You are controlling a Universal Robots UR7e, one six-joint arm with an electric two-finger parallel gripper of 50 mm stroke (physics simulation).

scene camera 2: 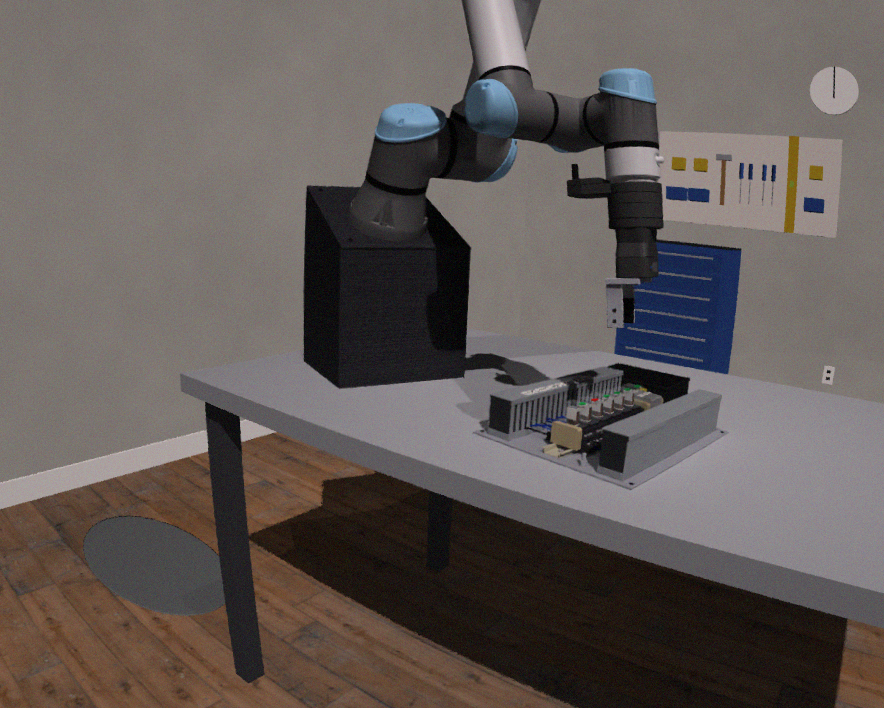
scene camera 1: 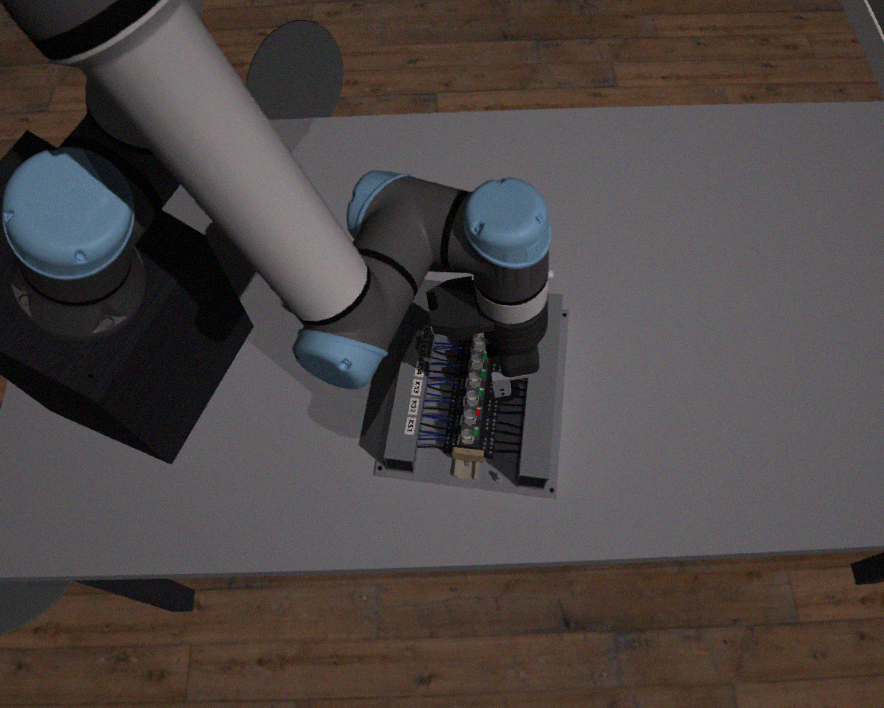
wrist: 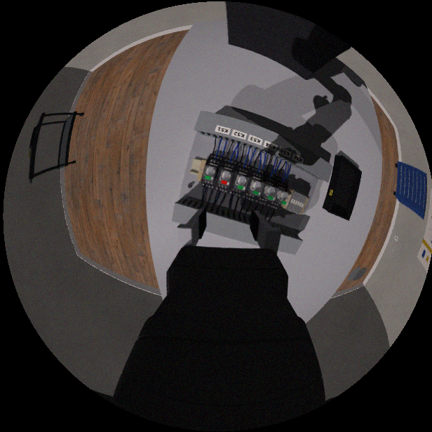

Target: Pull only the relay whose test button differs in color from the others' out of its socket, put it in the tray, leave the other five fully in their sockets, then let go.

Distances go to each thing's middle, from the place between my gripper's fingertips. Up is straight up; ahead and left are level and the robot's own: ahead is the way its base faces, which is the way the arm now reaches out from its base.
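Labels:
My hand sits 3 cm past the beige end block (scene camera 2: 570,436) and 6 cm to the left of it, and it is also 15 cm above the block.

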